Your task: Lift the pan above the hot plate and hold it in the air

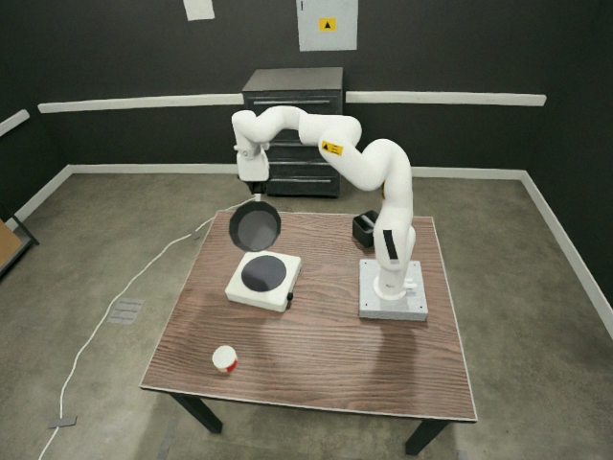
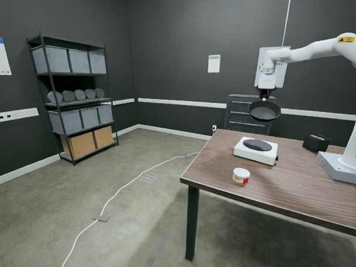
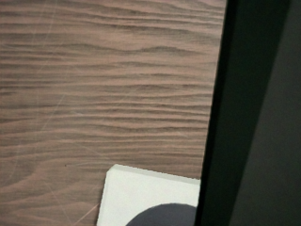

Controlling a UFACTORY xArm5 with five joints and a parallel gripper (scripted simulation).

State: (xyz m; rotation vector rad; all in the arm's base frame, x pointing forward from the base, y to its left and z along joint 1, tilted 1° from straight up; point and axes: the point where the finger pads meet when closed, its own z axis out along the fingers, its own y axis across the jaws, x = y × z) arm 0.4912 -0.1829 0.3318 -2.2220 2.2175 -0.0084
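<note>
Right now my hand is 7 cm to the right of the black pan and 5 cm above it. Also, from my hand: hot plate 2 cm behind, 15 cm to the left, 35 cm below.
</note>
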